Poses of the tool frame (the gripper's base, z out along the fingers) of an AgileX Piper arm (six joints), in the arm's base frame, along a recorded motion.
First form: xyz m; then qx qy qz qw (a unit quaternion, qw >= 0).
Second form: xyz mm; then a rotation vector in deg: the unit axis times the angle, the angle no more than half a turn. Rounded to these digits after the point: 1 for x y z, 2 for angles.
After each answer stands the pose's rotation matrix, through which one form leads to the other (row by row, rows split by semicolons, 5 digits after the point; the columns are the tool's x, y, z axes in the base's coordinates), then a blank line. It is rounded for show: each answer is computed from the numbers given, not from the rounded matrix.
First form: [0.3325, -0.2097, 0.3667, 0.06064, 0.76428, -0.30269, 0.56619]
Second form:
[332.5, -209.7, 366.7, 8.17, 102.95, -40.77]
-0.35150 0.43545 0.82875; -0.25007 0.80940 -0.53135; -0.90217 -0.39401 -0.17561

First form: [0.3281, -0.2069, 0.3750, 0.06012, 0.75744, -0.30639, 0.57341]
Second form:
[328.1, -206.9, 375.0, 8.07, 101.72, -41.15]
-0.33518 0.44245 0.83180; -0.26030 0.80502 -0.53309; -0.90548 -0.39520 -0.15466

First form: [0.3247, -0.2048, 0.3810, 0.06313, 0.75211, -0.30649, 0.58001]
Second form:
[324.7, -204.8, 381.0, 8.45, 100.73, -41.05]
-0.31921 0.45049 0.83376; -0.26057 0.80416 -0.53426; -0.91116 -0.38780 -0.13931

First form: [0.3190, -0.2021, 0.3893, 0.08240, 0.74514, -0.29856, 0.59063]
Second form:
[319.0, -202.1, 389.3, 10.99, 99.36, -39.81]
-0.28874 0.47547 0.83100; -0.22988 0.80815 -0.54227; -0.92940 -0.34760 -0.12404

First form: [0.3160, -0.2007, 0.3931, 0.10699, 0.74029, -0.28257, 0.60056]
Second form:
[316.0, -200.7, 393.1, 14.21, 98.31, -37.52]
-0.25576 0.49781 0.82872; -0.18099 0.81741 -0.54688; -0.94965 -0.28986 -0.11896

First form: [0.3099, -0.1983, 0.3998, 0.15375, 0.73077, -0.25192, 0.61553]
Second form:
[309.9, -198.3, 399.8, 20.29, 96.45, -33.25]
-0.19497 0.53484 0.82215; -0.08542 0.82580 -0.55746; -0.97708 -0.17891 -0.11532

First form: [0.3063, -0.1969, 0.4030, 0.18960, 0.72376, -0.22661, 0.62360]
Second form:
[306.3, -196.9, 403.0, 24.94, 95.21, -29.81]
-0.15035 0.55707 0.81674; -0.00818 0.82540 -0.56449; -0.98860 -0.09155 -0.11955

